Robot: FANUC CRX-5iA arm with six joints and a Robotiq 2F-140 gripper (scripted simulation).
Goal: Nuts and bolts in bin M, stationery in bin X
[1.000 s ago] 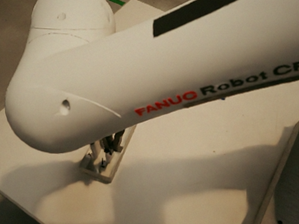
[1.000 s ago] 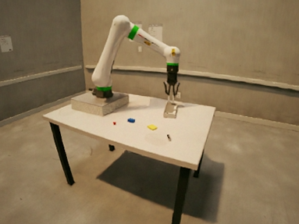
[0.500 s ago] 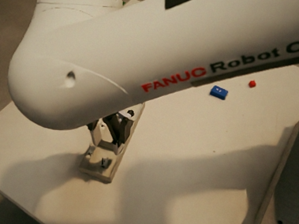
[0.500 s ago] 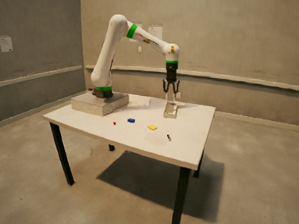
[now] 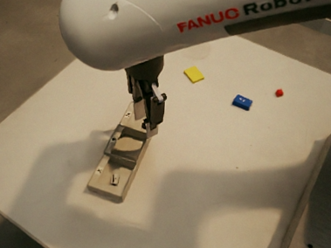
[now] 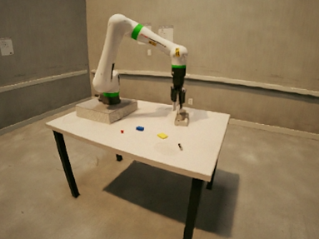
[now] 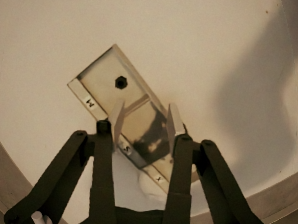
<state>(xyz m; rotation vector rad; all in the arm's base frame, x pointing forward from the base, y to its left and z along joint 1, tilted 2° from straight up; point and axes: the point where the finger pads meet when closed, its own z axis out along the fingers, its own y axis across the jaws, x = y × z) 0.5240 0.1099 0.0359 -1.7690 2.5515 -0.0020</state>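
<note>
The yellow pad is 4 cm ahead of my hand, 26 cm to the right of it and 9 cm below it. From my hand the other things lie so: pale bin: 2 cm ahead, 5 cm to the left, 8 cm below; grey item: 2 cm behind, 13 cm to the left, 8 cm below; black nut: 3 cm ahead, 3 cm to the right, 9 cm below.
</note>
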